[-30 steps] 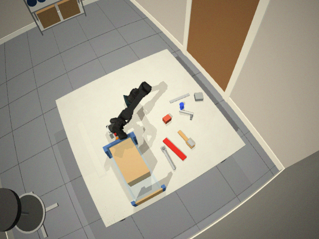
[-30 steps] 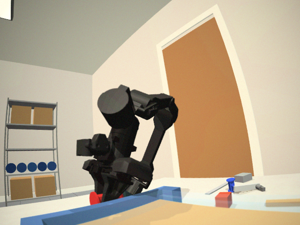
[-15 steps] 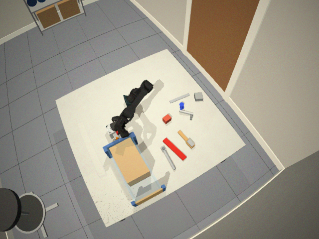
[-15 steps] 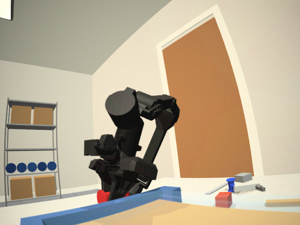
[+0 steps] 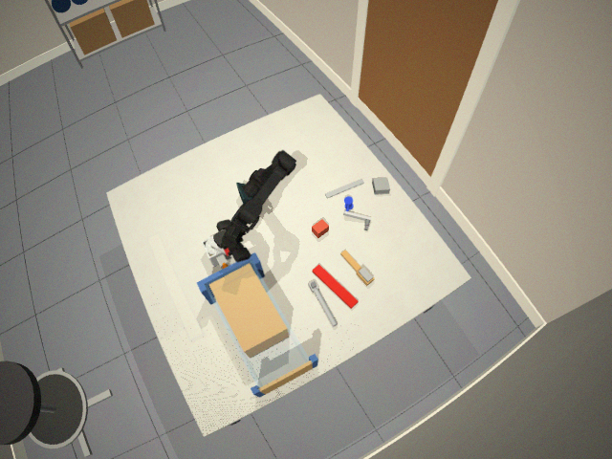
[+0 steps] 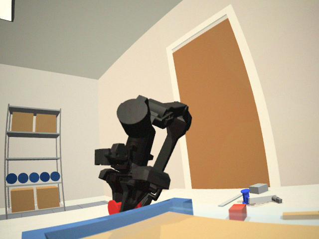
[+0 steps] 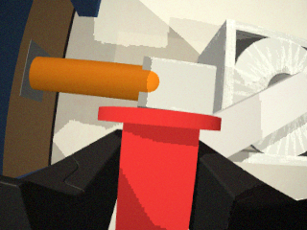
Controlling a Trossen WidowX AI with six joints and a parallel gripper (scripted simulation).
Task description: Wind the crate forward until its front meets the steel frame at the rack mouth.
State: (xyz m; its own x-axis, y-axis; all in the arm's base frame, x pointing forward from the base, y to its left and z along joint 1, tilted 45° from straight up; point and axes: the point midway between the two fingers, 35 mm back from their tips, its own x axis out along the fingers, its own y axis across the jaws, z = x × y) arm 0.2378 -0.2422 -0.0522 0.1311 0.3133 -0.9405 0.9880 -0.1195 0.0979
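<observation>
Now: the winch 10 cm below my gripper tip, 10 cm behind it and 4 cm to the right of it. Also, from my gripper tip: red bar 31 cm to the left, 31 cm ahead, 12 cm below; then wooden brush 43 cm to the left, 30 cm ahead, 11 cm below; then red grip 2 cm to the left.
</observation>
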